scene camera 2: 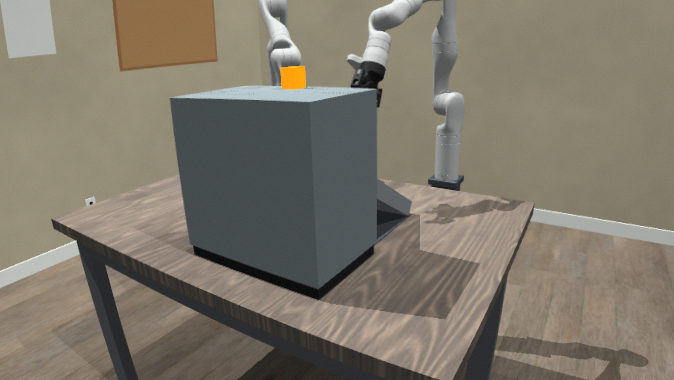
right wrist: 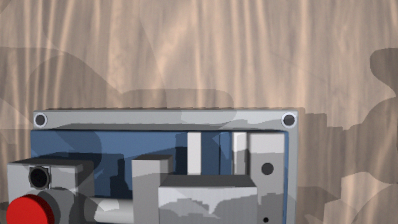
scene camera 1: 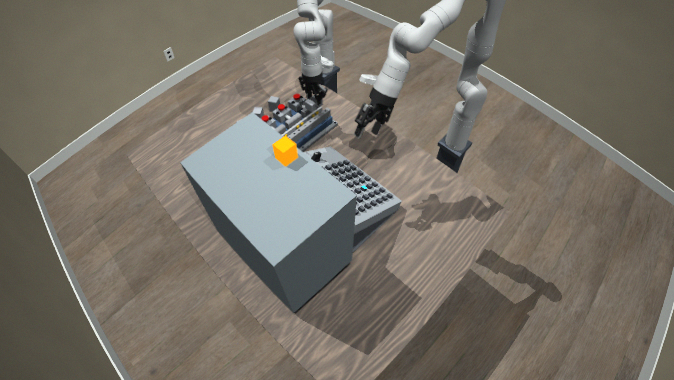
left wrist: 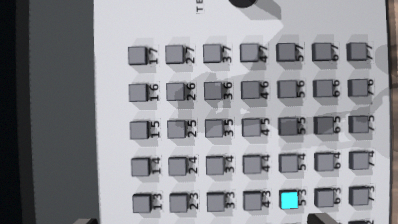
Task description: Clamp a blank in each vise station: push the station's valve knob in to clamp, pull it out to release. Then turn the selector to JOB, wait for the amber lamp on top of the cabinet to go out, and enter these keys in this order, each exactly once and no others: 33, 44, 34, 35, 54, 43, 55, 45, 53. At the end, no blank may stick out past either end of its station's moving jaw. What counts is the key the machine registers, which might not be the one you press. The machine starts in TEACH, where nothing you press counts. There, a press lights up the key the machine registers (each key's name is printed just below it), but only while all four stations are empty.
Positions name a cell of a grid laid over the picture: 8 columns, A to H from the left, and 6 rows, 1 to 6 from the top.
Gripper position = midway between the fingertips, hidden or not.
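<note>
Scene camera 1: my left gripper (scene camera 1: E3). Scene camera 2: my left gripper (scene camera 2: E2), a keypad (scene camera 2: E4). Left wrist view: a tall grey cabinet (left wrist: B4).
</note>
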